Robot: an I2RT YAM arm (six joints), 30 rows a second.
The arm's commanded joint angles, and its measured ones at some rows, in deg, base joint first. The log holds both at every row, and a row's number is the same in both.
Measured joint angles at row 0:
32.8 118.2 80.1 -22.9 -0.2 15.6
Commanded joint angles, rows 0 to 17:
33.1 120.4 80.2 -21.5 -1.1 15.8
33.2 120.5 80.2 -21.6 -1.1 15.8
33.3 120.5 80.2 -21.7 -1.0 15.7
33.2 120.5 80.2 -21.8 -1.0 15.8
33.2 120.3 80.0 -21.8 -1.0 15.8
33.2 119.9 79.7 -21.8 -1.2 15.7
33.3 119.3 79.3 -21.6 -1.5 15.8
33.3 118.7 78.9 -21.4 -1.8 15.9
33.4 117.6 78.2 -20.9 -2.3 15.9
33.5 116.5 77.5 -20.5 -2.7 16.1
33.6 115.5 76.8 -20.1 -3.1 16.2
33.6 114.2 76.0 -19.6 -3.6 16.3
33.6 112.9 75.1 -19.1 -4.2 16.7
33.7 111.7 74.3 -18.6 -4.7 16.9
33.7 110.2 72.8 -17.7 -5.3 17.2
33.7 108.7 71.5 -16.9 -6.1 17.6
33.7 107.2 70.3 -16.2 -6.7 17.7
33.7 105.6 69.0 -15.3 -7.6 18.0
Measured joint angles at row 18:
33.3 111.0 70.9 -19.8 -4.6 16.8
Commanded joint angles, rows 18 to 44:
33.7 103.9 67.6 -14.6 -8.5 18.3
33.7 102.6 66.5 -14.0 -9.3 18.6
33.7 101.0 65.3 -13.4 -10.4 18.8
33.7 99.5 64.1 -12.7 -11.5 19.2
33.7 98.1 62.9 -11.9 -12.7 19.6
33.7 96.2 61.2 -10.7 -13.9 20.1
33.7 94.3 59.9 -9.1 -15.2 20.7
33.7 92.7 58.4 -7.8 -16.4 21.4
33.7 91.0 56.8 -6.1 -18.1 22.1
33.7 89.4 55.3 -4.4 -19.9 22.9
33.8 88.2 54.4 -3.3 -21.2 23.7
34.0 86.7 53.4 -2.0 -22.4 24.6
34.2 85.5 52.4 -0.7 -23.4 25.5
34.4 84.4 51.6 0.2 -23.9 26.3
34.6 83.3 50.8 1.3 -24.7 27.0
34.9 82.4 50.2 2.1 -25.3 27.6
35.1 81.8 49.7 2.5 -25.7 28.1
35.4 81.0 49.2 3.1 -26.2 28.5
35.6 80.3 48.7 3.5 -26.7 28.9
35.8 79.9 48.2 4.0 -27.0 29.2
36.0 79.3 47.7 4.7 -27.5 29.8
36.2 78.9 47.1 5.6 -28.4 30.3
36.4 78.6 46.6 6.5 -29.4 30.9
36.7 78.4 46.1 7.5 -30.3 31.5
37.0 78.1 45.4 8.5 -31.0 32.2
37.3 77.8 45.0 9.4 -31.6 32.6
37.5 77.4 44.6 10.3 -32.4 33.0
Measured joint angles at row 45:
36.6 79.3 45.5 3.3 -28.7 30.6
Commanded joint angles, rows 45 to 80:
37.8 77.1 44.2 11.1 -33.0 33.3
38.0 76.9 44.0 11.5 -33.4 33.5
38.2 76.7 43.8 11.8 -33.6 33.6
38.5 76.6 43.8 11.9 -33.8 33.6
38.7 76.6 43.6 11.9 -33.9 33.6
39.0 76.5 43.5 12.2 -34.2 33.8
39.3 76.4 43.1 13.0 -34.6 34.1
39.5 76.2 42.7 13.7 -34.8 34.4
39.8 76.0 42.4 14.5 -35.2 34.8
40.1 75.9 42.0 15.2 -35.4 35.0
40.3 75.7 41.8 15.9 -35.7 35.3
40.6 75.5 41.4 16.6 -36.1 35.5
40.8 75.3 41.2 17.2 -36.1 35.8
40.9 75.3 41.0 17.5 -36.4 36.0
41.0 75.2 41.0 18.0 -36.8 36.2
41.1 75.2 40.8 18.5 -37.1 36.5
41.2 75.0 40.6 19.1 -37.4 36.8
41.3 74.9 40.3 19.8 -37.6 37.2
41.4 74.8 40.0 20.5 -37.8 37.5
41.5 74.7 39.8 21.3 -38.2 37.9
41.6 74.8 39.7 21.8 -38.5 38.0
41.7 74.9 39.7 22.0 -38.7 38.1
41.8 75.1 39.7 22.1 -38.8 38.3
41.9 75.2 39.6 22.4 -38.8 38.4
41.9 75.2 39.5 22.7 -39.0 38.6
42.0 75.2 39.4 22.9 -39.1 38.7
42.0 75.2 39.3 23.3 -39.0 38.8
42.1 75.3 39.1 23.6 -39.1 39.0
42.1 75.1 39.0 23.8 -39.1 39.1
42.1 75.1 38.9 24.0 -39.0 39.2
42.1 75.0 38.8 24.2 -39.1 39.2
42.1 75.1 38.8 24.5 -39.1 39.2
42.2 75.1 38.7 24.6 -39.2 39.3
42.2 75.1 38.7 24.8 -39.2 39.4
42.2 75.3 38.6 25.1 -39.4 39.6
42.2 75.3 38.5 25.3 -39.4 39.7
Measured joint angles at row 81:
41.8 76.2 39.0 20.1 -38.5 39.1
